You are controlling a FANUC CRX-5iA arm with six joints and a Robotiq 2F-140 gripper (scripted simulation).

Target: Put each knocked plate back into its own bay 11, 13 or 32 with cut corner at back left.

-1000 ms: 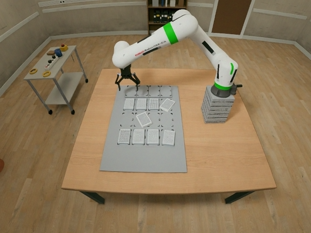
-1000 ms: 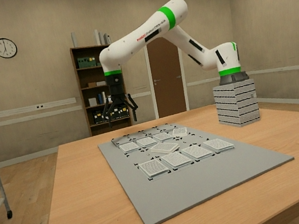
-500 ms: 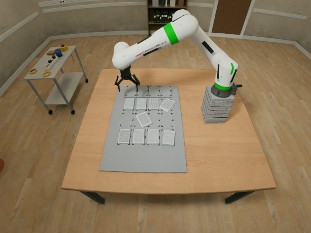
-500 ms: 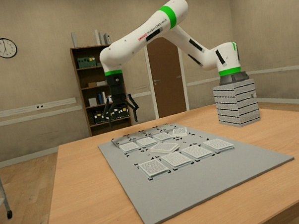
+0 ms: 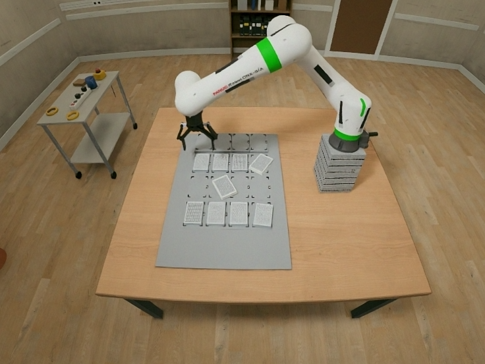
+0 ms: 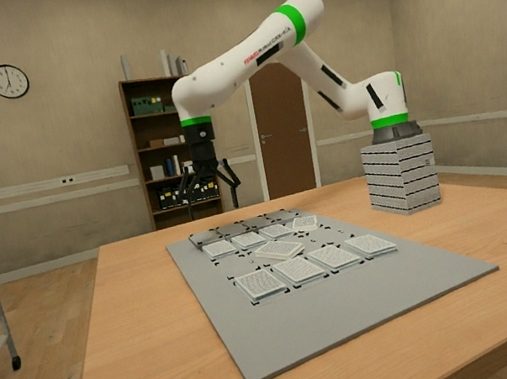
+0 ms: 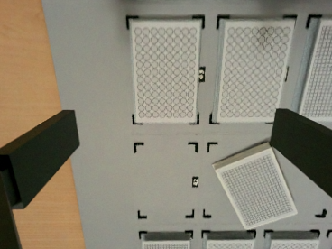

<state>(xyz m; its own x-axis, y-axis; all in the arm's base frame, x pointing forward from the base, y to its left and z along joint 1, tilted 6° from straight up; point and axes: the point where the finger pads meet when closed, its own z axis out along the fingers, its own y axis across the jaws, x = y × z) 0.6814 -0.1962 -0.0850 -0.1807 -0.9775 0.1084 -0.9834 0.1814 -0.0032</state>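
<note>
My hand is 26 cm past the sealed 96-well plate, 37 cm to the right of it and 14 cm above it.
</note>
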